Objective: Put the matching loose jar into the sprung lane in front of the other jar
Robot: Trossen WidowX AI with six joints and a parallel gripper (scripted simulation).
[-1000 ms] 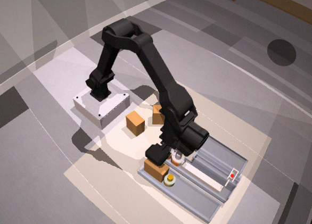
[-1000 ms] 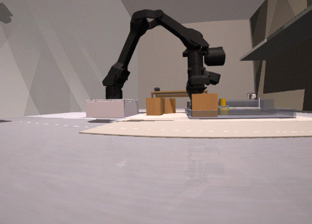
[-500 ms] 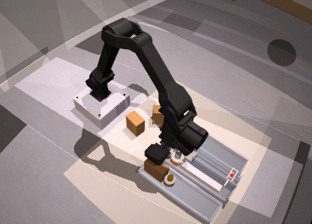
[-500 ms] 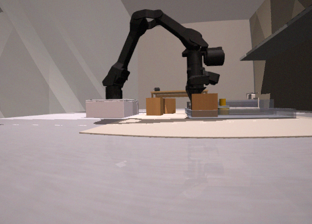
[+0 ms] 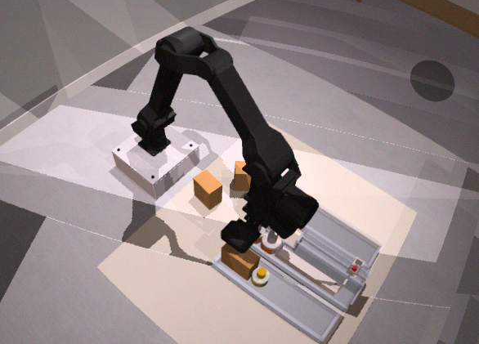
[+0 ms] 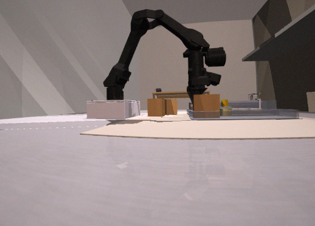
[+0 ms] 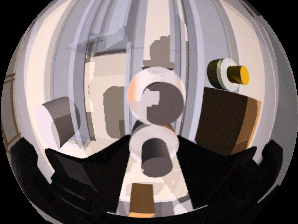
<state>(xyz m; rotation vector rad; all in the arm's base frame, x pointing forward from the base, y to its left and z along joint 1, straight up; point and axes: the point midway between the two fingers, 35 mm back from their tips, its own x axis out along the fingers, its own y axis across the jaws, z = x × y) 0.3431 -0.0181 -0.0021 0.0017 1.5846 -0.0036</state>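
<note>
My gripper tip is now 2 cm short of the brown box, 8 cm to the left of it and 1 cm below it. Round my gripper tip: grey cylinder: 1 cm ahead, 13 cm to the left; then red marker: 23 cm ahead, 4 cm to the left, 4 cm above; then white pusher bar: 16 cm ahead, 3 cm to the left, 2 cm above.
</note>
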